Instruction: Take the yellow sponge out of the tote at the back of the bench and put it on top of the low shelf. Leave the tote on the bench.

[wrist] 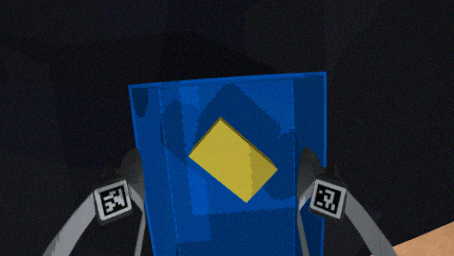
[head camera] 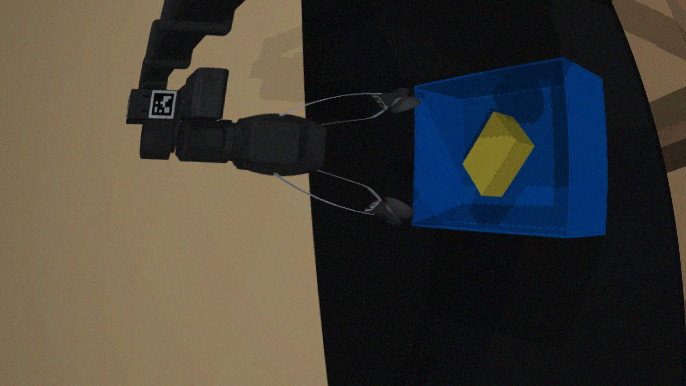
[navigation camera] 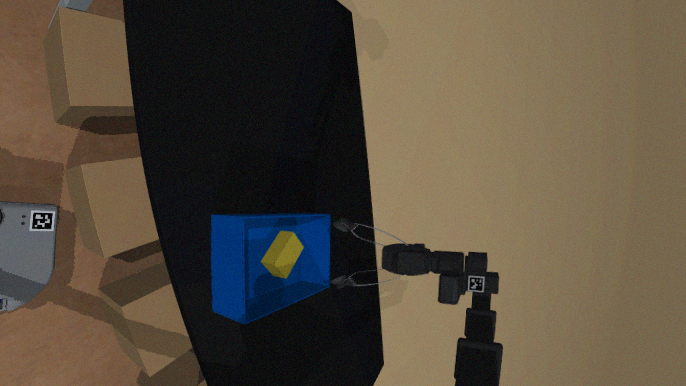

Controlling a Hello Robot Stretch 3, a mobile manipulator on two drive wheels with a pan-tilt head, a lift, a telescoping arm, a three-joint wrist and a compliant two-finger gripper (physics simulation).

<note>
In view: the gripper [head camera: 415, 156], a yellow sponge [head camera: 501, 149], a blue tote [head camera: 560, 191] and a black bench [head camera: 409, 298].
The yellow sponge is seen too in the wrist view [wrist: 223, 152] and in the navigation camera view [navigation camera: 280, 258]. The blue tote is seen too in the wrist view [wrist: 280, 114] and in the navigation camera view [navigation camera: 243, 290]. The gripper is seen too in the wrist view [wrist: 221, 166] and in the navigation camera view [navigation camera: 332, 252].
</note>
